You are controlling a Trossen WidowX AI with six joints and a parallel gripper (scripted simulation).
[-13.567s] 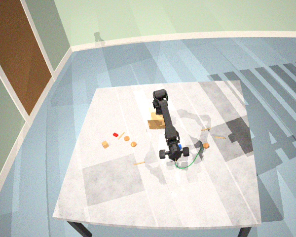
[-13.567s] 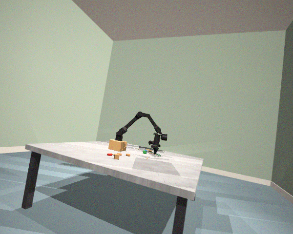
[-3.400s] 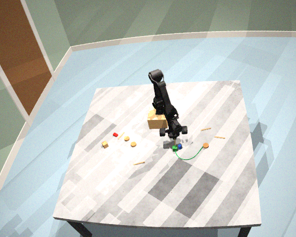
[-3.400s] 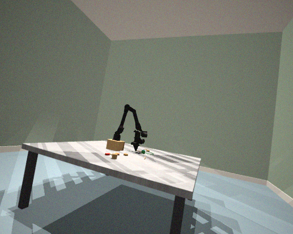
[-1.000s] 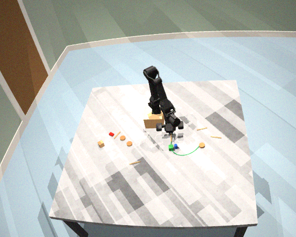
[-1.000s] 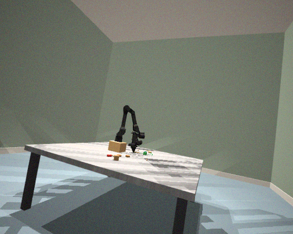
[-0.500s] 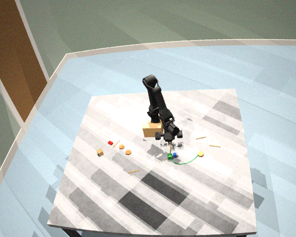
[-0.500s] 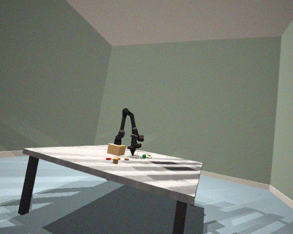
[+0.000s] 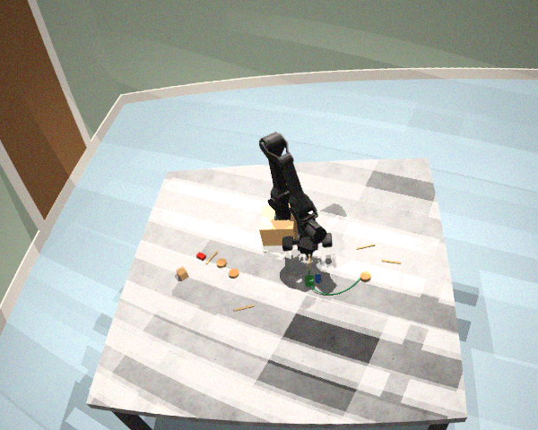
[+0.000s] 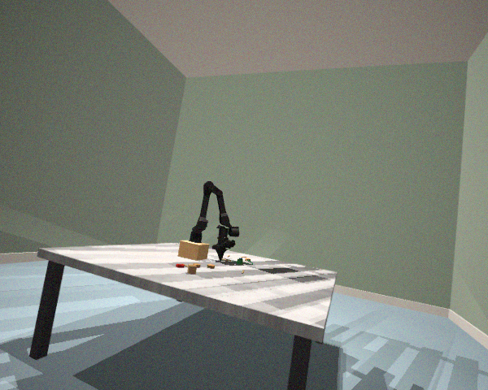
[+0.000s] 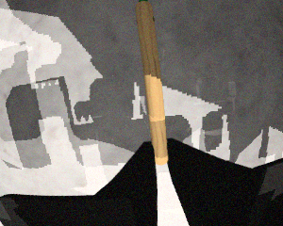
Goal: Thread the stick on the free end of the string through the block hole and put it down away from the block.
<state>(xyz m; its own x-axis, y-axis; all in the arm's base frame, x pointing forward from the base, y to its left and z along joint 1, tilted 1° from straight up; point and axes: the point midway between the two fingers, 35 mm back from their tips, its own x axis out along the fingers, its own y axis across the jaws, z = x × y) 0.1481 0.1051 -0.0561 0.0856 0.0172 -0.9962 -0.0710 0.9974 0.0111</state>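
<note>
Now: gripper tip 50 mm short of the thin wooden stick and 10 mm below it. From my gripper tip the other things lie so: green cube: 130 mm ahead, 20 mm above, 10 mm to the left; blue cylinder: 120 mm ahead, 40 mm to the left, 20 mm above; round wooden button: 220 mm to the left, 110 mm ahead, 10 mm above.
</note>
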